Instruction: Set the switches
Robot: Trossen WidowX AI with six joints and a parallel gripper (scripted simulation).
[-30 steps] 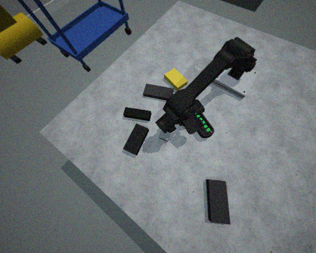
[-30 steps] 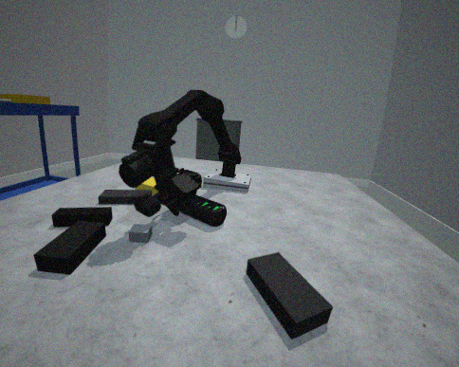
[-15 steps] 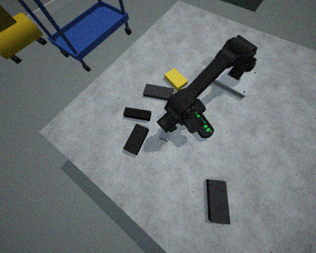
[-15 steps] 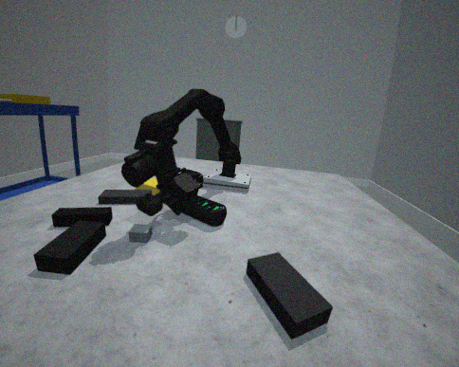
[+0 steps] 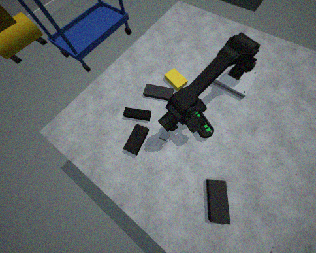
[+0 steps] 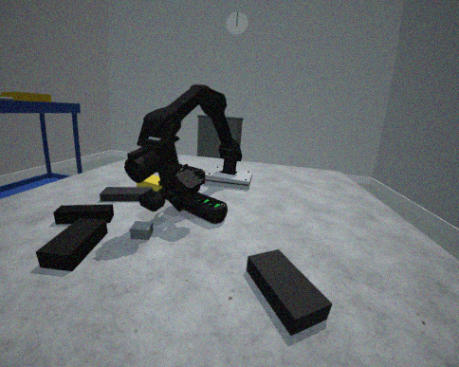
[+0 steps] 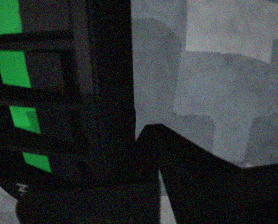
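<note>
Right now the grey cube is 14 cm ahead of my gripper tip, 3 cm to the right of it and 1 cm above it. From my gripper tip the other things lie so: yellow block: 16 cm behind, 18 cm to the right, 1 cm above; dark block: 22 cm ahead, 29 cm to the left, 1 cm above.
</note>
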